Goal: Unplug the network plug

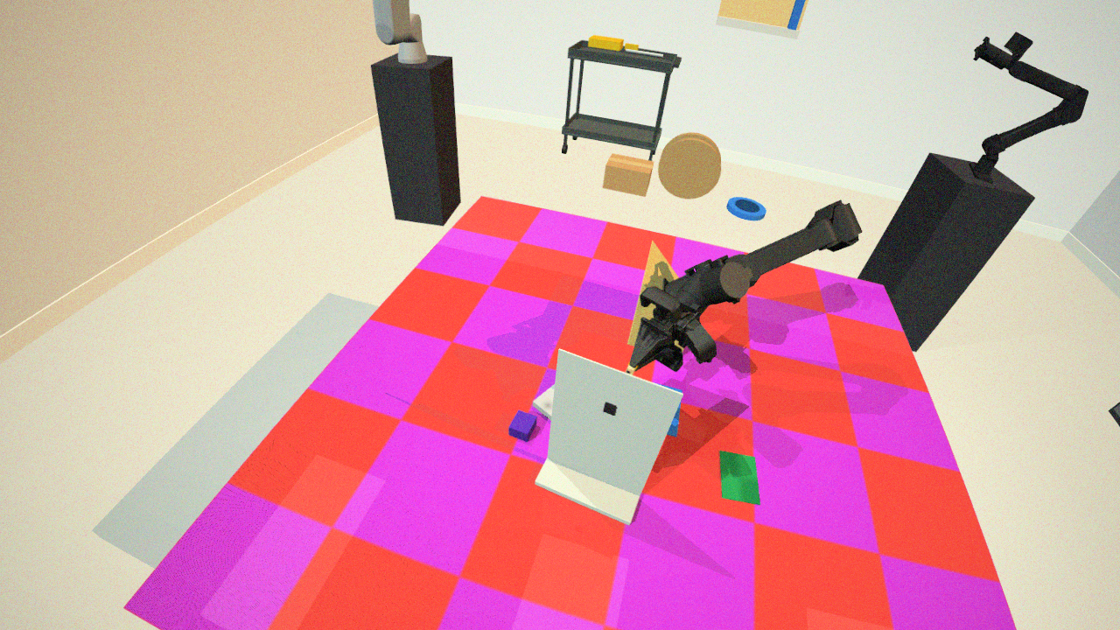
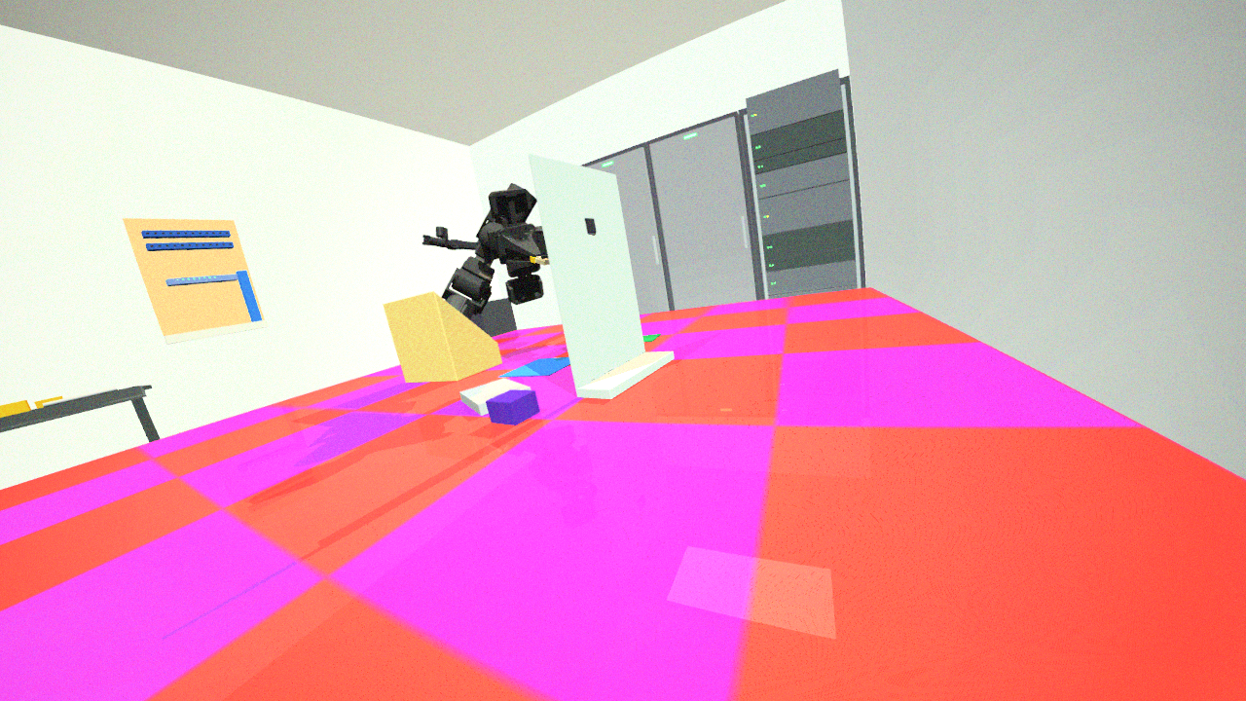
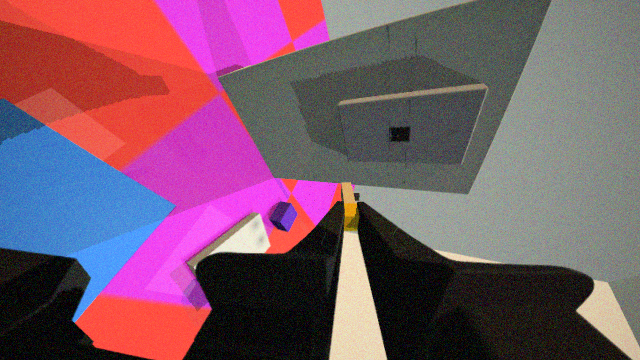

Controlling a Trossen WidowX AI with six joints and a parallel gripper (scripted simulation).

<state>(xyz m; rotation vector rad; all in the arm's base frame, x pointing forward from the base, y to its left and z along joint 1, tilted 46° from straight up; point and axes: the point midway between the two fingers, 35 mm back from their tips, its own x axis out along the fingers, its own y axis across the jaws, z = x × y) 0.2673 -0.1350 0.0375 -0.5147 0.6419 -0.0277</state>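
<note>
Now: the flat blue square 18 cm below my gripper tip, 8 cm behind it and 7 cm to the left of it. Also, from my gripper tip: grey upright panel: 11 cm ahead, 5 cm below, 3 cm to the right; network plug: right at my gripper tip.
</note>
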